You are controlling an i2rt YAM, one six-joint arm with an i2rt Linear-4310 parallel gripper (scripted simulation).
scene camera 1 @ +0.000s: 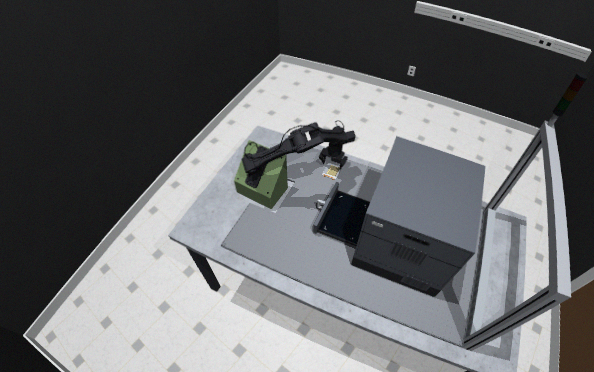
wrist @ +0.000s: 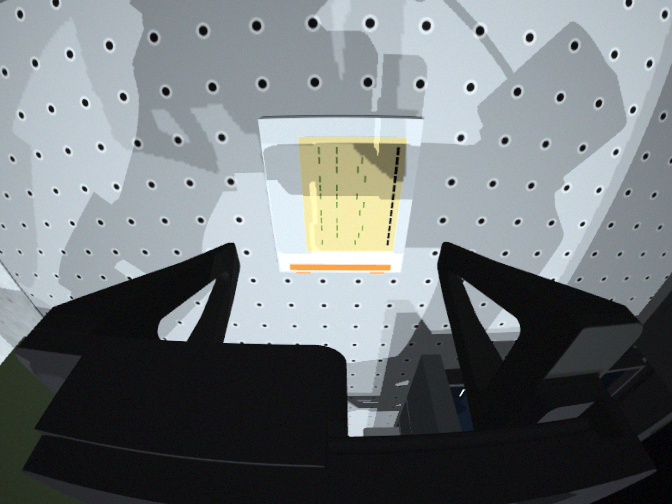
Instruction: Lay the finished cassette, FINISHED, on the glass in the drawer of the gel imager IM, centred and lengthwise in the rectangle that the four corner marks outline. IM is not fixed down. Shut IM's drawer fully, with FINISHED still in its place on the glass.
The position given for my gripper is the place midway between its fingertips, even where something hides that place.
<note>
In view: my gripper [wrist: 338, 253], a cassette [wrist: 340, 188] and a gel imager [scene camera 1: 421, 227].
</note>
